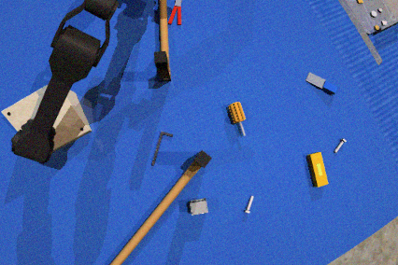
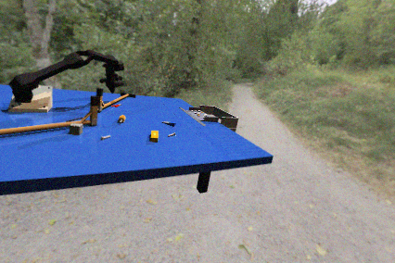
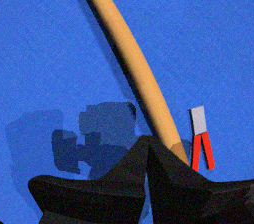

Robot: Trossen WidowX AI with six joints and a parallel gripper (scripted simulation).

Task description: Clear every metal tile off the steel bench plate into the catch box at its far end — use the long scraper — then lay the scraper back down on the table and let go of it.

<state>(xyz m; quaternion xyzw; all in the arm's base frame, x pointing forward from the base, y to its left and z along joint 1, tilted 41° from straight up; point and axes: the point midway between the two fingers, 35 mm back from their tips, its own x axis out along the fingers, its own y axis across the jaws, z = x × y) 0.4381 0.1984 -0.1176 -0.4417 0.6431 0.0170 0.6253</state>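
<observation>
Now: the long scraper 30 mm ahead of my gripper tip, 10 mm to the left of it and 10 mm below it. Also, from my gripper tip: black hex key (400 mm to the right, 180 mm behind, 70 mm below); then red-handled tool (80 mm to the right, 70 mm below, 30 mm ahead); then orange-handled tool (430 mm to the right, 60 mm below, 20 mm ahead).
</observation>
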